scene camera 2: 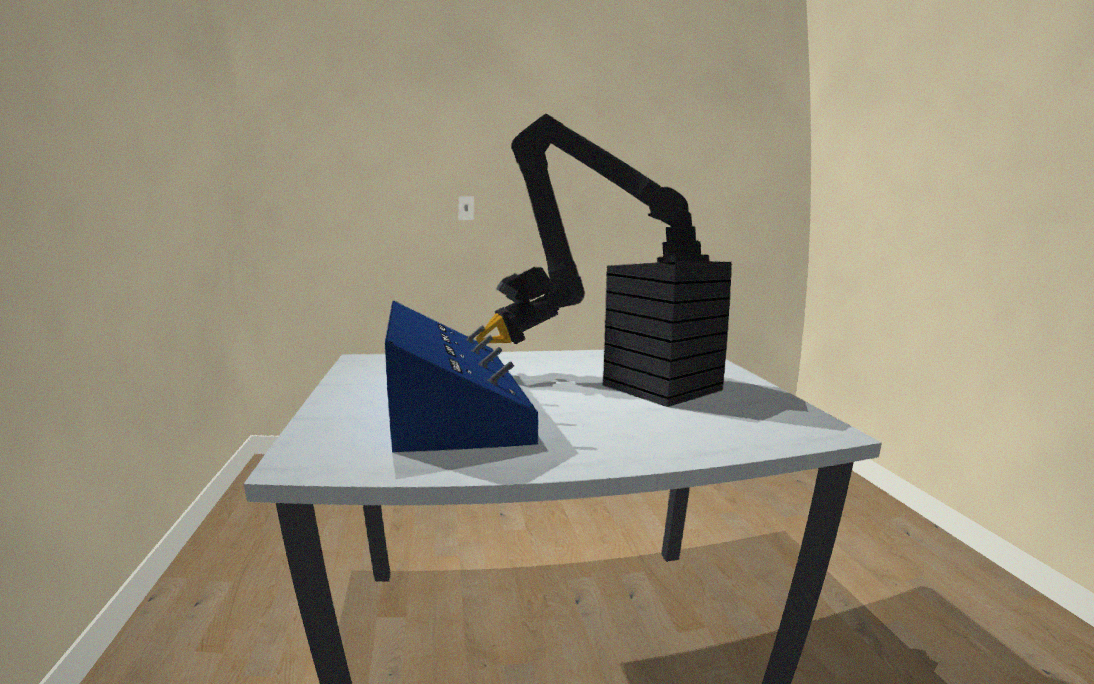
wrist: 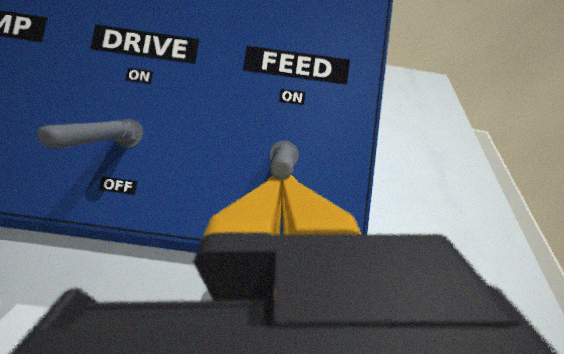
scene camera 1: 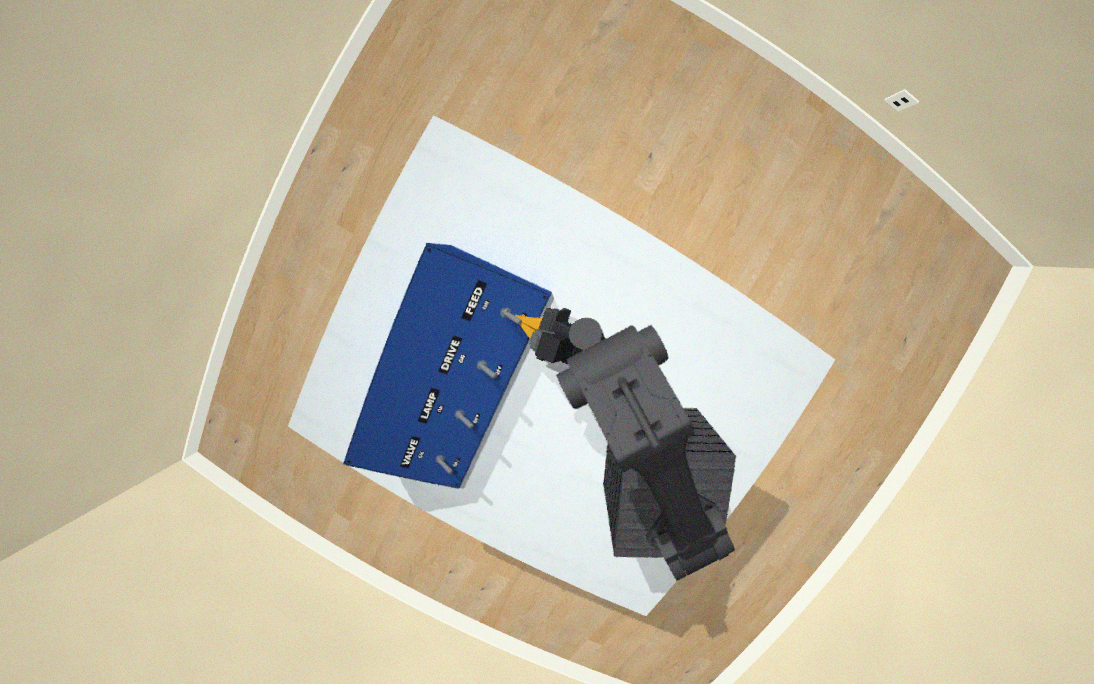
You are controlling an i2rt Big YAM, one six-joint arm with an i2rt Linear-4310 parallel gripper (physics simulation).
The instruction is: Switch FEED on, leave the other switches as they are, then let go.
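Places are measured from the arm's base along level axes (x left, y back, z up), in millimetres.
Where they show: gripper, fingertip midpoint: (scene camera 2: 477, 340) (wrist: 281, 176) (scene camera 1: 514, 316); arm's base at its link origin: (scene camera 2: 682, 262).
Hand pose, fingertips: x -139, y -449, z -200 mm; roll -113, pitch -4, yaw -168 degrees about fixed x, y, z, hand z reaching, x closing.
Things, the pixels of their top centre, and the offset from my fingertips. Level surfaces: height alone.
- FEED lever at its top centre: (wrist: 285, 139) (scene camera 1: 511, 318) (scene camera 2: 476, 325) dx +0, dy -1, dz +37 mm
- DRIVE lever at its top centre: (wrist: 65, 109) (scene camera 1: 486, 373) (scene camera 2: 483, 335) dx +120, dy +9, dz +37 mm
- LAMP lever at its top centre: (scene camera 2: 491, 347) (scene camera 1: 463, 423) dx +240, dy +18, dz +37 mm
- VALVE lever at its top centre: (scene camera 2: 502, 361) (scene camera 1: 443, 469) dx +359, dy +28, dz +37 mm
- white table at its surface level: dz -94 mm
The blue sloped switch box (scene camera 1: 403, 338) (scene camera 2: 451, 411) (wrist: 210, 105) carries grey levers. The FEED lever (scene camera 1: 506, 312) (scene camera 2: 477, 331) (wrist: 283, 159) leans to the OFF side in the scene views; the wrist view sees it nearly end-on. My gripper (scene camera 1: 520, 319) (scene camera 2: 479, 339) (wrist: 281, 176) is shut and empty. Its yellow fingertips are right at the lower side of the FEED lever; whether they touch is unclear. The fingers hide FEED's OFF label in the wrist view. The DRIVE lever (scene camera 1: 486, 369) (scene camera 2: 482, 344) (wrist: 85, 134), LAMP lever (scene camera 1: 464, 419) (scene camera 2: 491, 357) and VALVE lever (scene camera 1: 445, 464) (scene camera 2: 502, 371) lean toward OFF.
The box stands on a white table (scene camera 1: 451, 185) (scene camera 2: 322, 467) (wrist: 425, 165). The arm's dark ribbed pedestal (scene camera 1: 709, 451) (scene camera 2: 669, 338) stands on the table, across from the levers. The DRIVE lever stands beside FEED, to the left in the wrist view.
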